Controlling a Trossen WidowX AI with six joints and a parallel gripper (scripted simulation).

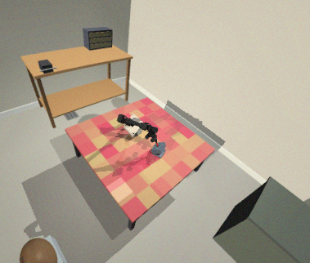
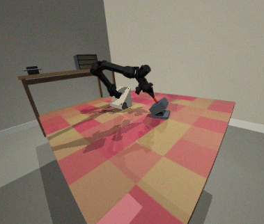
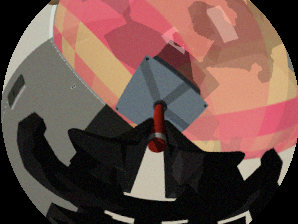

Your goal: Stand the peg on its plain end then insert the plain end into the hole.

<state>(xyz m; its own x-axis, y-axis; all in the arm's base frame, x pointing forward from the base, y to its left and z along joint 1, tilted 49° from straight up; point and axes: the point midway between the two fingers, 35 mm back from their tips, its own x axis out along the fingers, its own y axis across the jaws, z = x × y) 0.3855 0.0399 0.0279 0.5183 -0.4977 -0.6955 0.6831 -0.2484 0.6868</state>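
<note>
My gripper tip is now 60 mm above the grey-blue sloped panel, 40 mm short of it and 10 mm to the right of it. Also, from my gripper tip: red peg: 10 mm behind, 10 mm above.
</note>
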